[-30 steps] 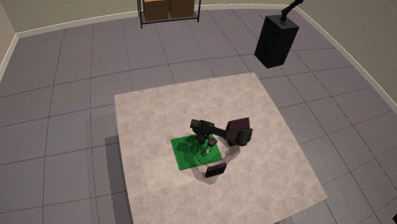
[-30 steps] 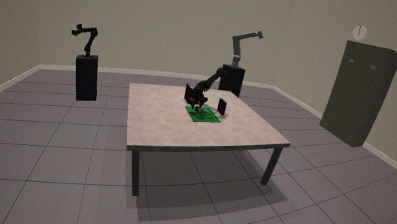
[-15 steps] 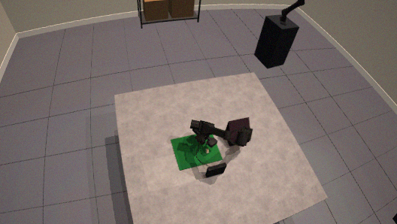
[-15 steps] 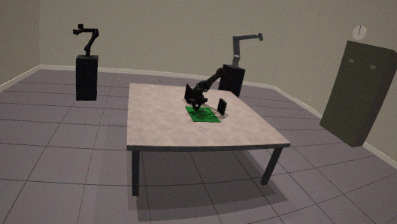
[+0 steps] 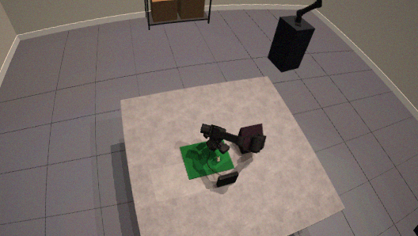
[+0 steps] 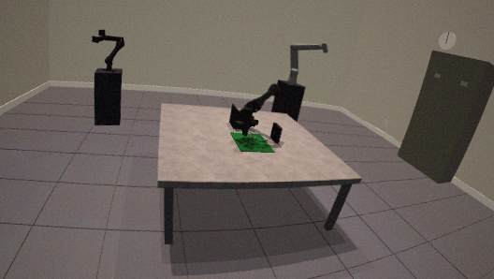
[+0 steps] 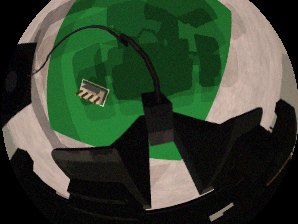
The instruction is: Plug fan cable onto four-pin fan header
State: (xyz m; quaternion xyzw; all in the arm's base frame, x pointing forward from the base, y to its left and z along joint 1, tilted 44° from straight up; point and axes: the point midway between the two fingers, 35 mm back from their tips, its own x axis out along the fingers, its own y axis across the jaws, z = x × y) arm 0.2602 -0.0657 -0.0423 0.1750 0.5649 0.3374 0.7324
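The green circuit board is 7 cm ahead of my gripper tip, 3 cm to the left of it and 5 cm below it. Also, from my gripper tip: dark fan plug (1 cm ahead, 1 cm above); then black fan (4 cm ahead, 24 cm to the left, 3 cm above).
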